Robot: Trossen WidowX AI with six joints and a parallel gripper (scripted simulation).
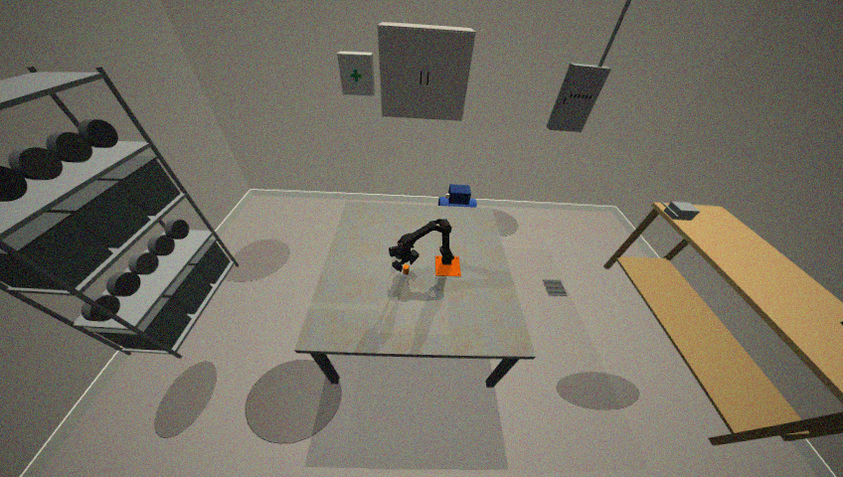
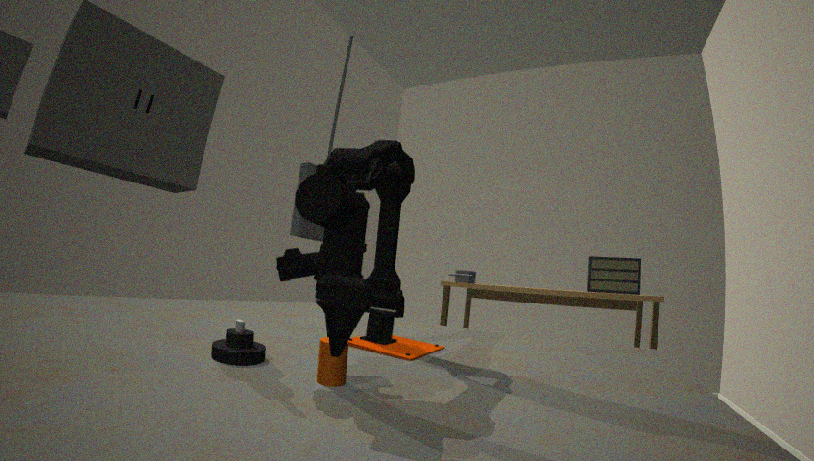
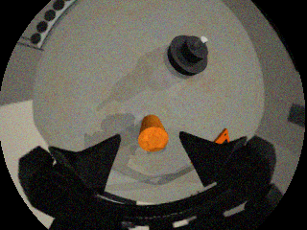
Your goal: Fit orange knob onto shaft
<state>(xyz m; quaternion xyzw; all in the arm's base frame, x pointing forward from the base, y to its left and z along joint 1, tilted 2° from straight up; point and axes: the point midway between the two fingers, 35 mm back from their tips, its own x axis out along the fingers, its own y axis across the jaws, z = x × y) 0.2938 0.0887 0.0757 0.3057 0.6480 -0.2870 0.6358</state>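
Right now my gripper tip is 1 cm above the orange knob. The rest, counted from my gripper tip: round pedestal 16 cm to the right, 3 cm ahead, 2 cm below.
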